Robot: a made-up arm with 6 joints.
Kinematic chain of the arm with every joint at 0, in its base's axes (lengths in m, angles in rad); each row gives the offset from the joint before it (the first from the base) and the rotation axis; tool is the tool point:
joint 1: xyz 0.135 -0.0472 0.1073 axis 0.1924 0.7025 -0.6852
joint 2: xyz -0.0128 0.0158 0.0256 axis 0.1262 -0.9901 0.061
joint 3: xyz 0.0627 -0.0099 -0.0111 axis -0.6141 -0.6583 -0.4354
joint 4: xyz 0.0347 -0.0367 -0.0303 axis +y
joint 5: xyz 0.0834 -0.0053 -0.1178 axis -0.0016 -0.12 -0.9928
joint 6: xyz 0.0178 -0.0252 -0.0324 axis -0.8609 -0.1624 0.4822
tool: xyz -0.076 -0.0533 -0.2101
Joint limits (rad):
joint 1: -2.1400..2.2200
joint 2: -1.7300..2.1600
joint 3: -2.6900..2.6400
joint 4: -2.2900..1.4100
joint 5: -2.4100..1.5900
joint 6: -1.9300..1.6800
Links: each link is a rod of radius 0.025 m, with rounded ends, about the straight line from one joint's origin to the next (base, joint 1, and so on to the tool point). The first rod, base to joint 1, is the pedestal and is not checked.
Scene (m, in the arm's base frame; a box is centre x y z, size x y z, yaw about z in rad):
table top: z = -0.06
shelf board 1: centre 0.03 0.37 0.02 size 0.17 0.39 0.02 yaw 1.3
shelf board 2: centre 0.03 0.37 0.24 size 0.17 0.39 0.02 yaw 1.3
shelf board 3: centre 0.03 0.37 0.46 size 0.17 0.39 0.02 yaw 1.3
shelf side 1: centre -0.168 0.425 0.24 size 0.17 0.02 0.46 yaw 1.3
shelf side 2: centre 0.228 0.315 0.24 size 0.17 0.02 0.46 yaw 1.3
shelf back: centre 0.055 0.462 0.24 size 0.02 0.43 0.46 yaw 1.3
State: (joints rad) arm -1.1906 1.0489 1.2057 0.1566 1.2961 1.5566
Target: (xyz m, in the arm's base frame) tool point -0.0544 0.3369 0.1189
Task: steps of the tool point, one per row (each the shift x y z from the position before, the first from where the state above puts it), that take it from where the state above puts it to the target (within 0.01 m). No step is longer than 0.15 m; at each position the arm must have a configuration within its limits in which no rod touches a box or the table.
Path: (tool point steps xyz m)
1: 0.0082 0.0705 0.0698
2: -0.0292 0.0829 0.0575
3: -0.0647 0.0828 0.0327
4: -0.0904 0.0697 -0.0016
5: -0.0997 0.0465 -0.0398
6: -0.0899 0.0181 -0.0748
7: -0.0621 -0.0091 -0.0998
8: 0.0044 0.0419 -0.0117
9: 0.0098 0.0389 0.0002
10: 0.0182 0.0358 0.0115

